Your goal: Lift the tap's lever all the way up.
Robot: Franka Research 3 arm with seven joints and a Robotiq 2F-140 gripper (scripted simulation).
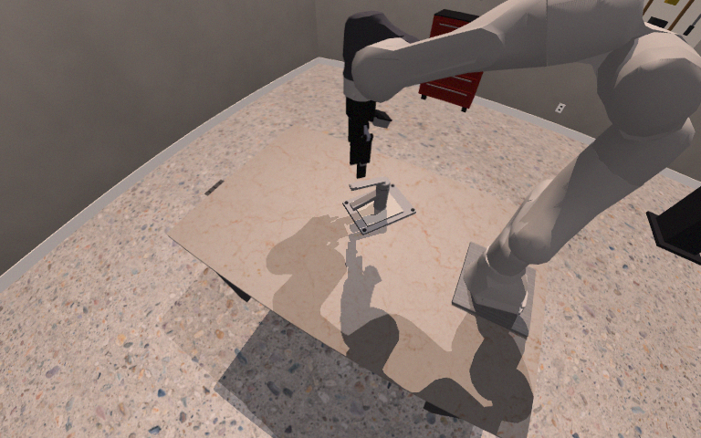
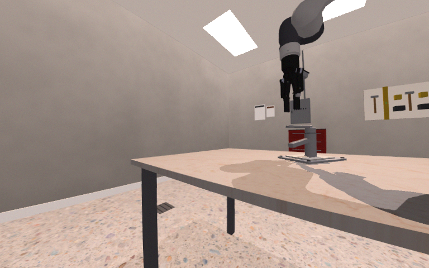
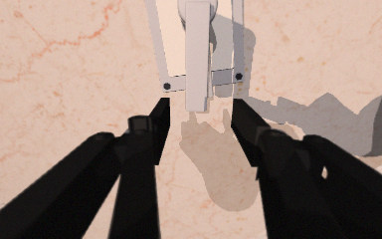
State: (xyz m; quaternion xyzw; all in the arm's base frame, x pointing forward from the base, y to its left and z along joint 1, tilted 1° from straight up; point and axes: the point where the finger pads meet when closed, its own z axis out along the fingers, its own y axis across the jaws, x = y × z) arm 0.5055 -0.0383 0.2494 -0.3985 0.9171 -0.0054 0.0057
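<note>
My gripper is now 100 mm above the lever, 30 mm to the left of it and 30 mm past it.
</note>
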